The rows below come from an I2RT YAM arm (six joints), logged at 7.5 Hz.
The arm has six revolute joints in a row. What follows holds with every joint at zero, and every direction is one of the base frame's.
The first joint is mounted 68 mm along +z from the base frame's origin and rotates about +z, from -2.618 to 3.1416 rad.
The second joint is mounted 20 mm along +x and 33.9 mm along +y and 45.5 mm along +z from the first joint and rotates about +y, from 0 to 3.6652 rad.
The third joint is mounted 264 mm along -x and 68.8 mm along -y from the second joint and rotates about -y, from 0 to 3.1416 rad.
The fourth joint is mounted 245 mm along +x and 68.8 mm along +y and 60 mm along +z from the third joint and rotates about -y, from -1.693 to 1.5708 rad.
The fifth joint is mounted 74 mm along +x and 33.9 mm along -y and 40.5 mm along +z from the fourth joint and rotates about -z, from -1.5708 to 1.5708 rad.
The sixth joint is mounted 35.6 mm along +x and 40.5 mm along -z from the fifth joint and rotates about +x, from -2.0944 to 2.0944 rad.
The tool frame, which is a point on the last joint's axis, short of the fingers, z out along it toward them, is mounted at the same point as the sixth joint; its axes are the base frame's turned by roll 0, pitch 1.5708 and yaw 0 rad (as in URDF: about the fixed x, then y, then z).
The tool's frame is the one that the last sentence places.
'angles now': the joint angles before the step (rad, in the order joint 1, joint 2, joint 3, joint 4, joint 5, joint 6). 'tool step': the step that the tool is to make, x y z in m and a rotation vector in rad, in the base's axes. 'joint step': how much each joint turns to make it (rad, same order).
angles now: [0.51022, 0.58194, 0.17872, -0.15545, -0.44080, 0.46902]
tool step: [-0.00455, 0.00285, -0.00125, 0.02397, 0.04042, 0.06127]
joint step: [0.02169, -0.00417, -0.00153, -0.01906, -0.05536, 0.01485]
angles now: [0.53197, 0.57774, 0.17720, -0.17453, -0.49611, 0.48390]
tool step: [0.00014, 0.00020, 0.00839, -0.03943, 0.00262, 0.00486]
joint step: [0.00496, 0.00497, 0.04767, -0.07932, 0.01831, -0.03051]
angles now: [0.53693, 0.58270, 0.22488, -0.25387, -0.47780, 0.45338]
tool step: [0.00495, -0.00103, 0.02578, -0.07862, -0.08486, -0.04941]
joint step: [-0.00039, 0.00347, 0.10493, -0.09727, 0.10376, -0.06904]
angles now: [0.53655, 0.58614, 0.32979, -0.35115, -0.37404, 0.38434]
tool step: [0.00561, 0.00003, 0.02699, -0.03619, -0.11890, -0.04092]
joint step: [-0.00004, 0.00497, 0.08659, -0.01677, 0.08428, -0.05800]
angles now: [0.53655, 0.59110, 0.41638, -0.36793, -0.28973, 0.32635]
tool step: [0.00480, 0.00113, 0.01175, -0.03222, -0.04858, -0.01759]
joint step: [-0.00037, 0.02592, 0.04539, -0.00420, 0.04160, -0.03775]
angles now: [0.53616, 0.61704, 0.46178, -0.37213, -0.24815, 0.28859]
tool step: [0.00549, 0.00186, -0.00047, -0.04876, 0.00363, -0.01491]
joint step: [-0.00035, 0.04385, 0.01829, -0.00877, 0.03321, -0.02746]
